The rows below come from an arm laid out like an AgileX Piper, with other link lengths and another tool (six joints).
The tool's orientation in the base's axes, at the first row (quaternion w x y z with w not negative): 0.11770 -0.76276 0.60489 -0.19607
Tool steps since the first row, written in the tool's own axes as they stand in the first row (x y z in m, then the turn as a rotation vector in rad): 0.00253 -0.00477 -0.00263 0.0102 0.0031 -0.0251; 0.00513 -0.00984 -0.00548 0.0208 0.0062 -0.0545; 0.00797 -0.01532 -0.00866 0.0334 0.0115 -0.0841; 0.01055 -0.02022 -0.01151 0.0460 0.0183 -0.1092; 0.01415 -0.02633 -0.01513 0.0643 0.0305 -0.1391; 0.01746 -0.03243 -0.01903 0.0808 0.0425 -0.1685; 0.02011 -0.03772 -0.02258 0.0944 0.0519 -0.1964; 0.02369 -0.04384 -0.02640 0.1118 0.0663 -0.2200
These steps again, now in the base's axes. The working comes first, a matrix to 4 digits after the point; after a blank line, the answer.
The tool's axes in the first row as the columns of a matrix, in the base's axes (used below as rounded here):
0.1913 -0.8766 0.4415
-0.9689 -0.2405 -0.0576
0.1567 -0.4168 -0.8954

0.00350 -0.00115 0.00474 -0.0118 -0.0092 0.0228; 0.00719 -0.00229 0.00981 -0.0255 -0.0185 0.0495; 0.01113 -0.00354 0.01539 -0.0408 -0.0303 0.0757; 0.01466 -0.00470 0.02039 -0.0555 -0.0427 0.0974; 0.01911 -0.00651 0.02674 -0.0758 -0.0616 0.1219; 0.02337 -0.00802 0.03329 -0.0962 -0.0788 0.1458; 0.02694 -0.00911 0.03909 -0.1141 -0.0926 0.1690; 0.03131 -0.01089 0.04562 -0.1339 -0.1116 0.1869
